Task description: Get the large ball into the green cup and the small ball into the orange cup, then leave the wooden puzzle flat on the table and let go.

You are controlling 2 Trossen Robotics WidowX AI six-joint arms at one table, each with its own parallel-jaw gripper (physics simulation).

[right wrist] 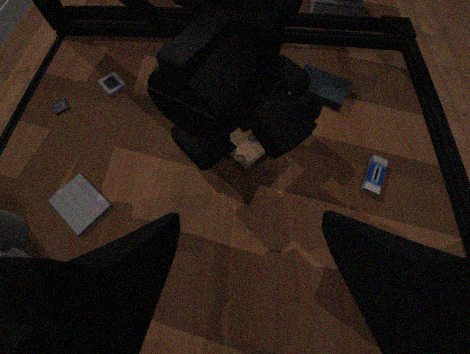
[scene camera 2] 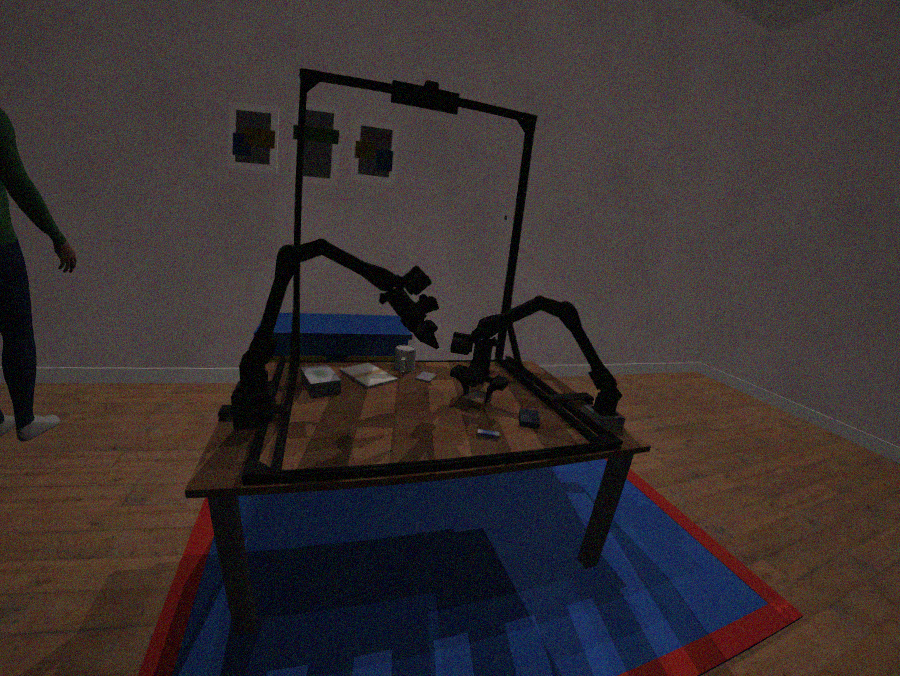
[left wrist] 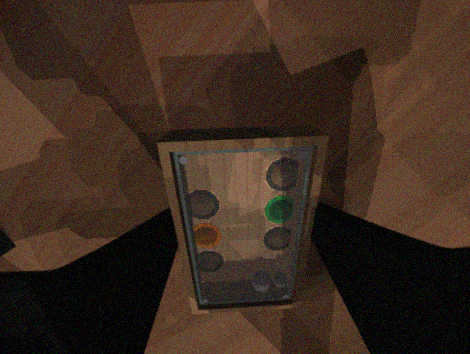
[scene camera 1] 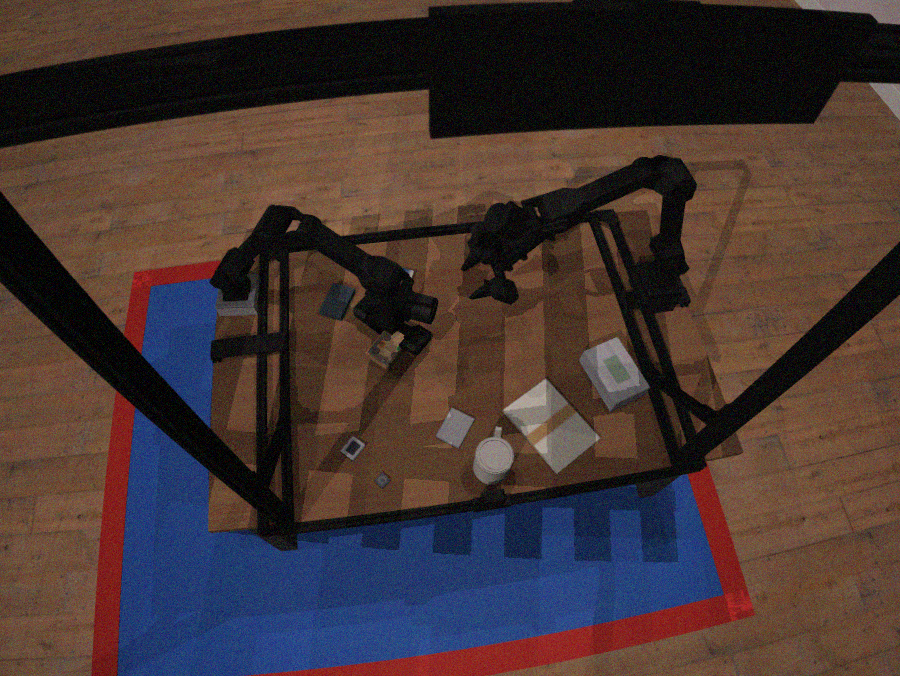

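Where they show: left gripper, fingertip midpoint: point(right wrist: 242, 143) point(scene camera 2: 475, 400) point(left wrist: 242, 209) point(scene camera 1: 394, 342); right gripper, fingertip midpoint: point(right wrist: 251, 220) point(scene camera 2: 433, 344) point(scene camera 1: 466, 284); left arm's base, link origin: point(scene camera 2: 604, 411) point(scene camera 1: 236, 290); right arm's base, link origin: point(scene camera 2: 253, 388) point(scene camera 1: 661, 276).
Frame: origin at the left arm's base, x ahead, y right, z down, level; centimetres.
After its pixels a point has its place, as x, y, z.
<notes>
My left gripper point(scene camera 1: 393, 336) @[39.8, 14.9, 3.0] point(scene camera 2: 478, 396) @[39.8, 14.9, 3.0] point(left wrist: 242, 209) @[39.8, 14.9, 3.0] is shut on the wooden puzzle point(scene camera 1: 382, 352) @[37.1, 18.2, 2.0] point(left wrist: 164, 170) @[39.1, 10.5, 1.3] point(right wrist: 247, 148) @[41.4, 14.0, 1.6], a clear-covered tray held by its long sides. In the left wrist view, its far end looks nearer the camera than the end with the balls. The large ball point(left wrist: 260, 281) @[37.4, 19.6, 2.7] and the small ball point(left wrist: 279, 280) @[38.2, 20.6, 2.9] lie side by side in the dark strip at the bottom, right of its middle, outside the cups. The green cup point(left wrist: 279, 209) @[41.5, 15.4, 1.7] is on the right side, the orange cup point(left wrist: 206, 235) @[37.8, 14.3, 1.8] on the left. My right gripper point(scene camera 1: 469, 282) @[56.4, 12.6, -16.9] point(right wrist: 251, 220) @[56.4, 12.6, -16.9] is open and empty, above the table.
A white mug point(scene camera 1: 493, 459) @[60.2, 47.4, -4.4], an open book point(scene camera 1: 538, 418) @[72.1, 36.0, 3.2], a pale box point(scene camera 1: 614, 373) @[90.6, 27.5, -0.8] point(scene camera 2: 320, 380) @[90.5, 20.7, -0.8] and a grey pad point(scene camera 1: 455, 427) @[53.2, 37.1, 3.5] point(right wrist: 79, 204) @[53.5, 36.8, 3.5] lie on the table. A dark blue block point(scene camera 1: 336, 301) @[25.4, 3.1, 2.3] point(right wrist: 327, 87) @[26.4, 1.8, 2.3] and a blue-white box point(right wrist: 375, 175) @[42.1, -5.6, 2.8] point(scene camera 2: 488, 433) @[42.0, -6.4, 2.8] lie near the left arm.
</notes>
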